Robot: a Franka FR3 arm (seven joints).
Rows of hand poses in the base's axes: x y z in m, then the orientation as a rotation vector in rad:
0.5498, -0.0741, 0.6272, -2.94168, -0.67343, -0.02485
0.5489, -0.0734, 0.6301, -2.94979, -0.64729, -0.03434
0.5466, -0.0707, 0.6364, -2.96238, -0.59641, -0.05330
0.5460, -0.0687, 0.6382, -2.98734, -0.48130, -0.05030
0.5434, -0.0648, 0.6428, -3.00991, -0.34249, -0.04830
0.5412, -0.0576, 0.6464, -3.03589, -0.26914, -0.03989
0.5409, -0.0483, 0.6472, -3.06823, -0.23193, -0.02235
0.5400, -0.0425, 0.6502, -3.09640, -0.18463, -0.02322
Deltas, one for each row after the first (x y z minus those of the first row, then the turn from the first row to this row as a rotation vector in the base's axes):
-0.0009, 0.0007, 0.0029, -0.00093, -0.00548, -0.01841
-0.0032, 0.0034, 0.0092, -0.00036, -0.01597, -0.05375
-0.0038, 0.0054, 0.0110, -0.00494, -0.01006, -0.13123
-0.0064, 0.0093, 0.0156, -0.00863, -0.00373, -0.22374
-0.0086, 0.0165, 0.0192, -0.02775, 0.00084, -0.27326
-0.0089, 0.0258, 0.0200, -0.05868, 0.00734, -0.29887
-0.0098, 0.0316, 0.0230, -0.08290, 0.00332, -0.33096

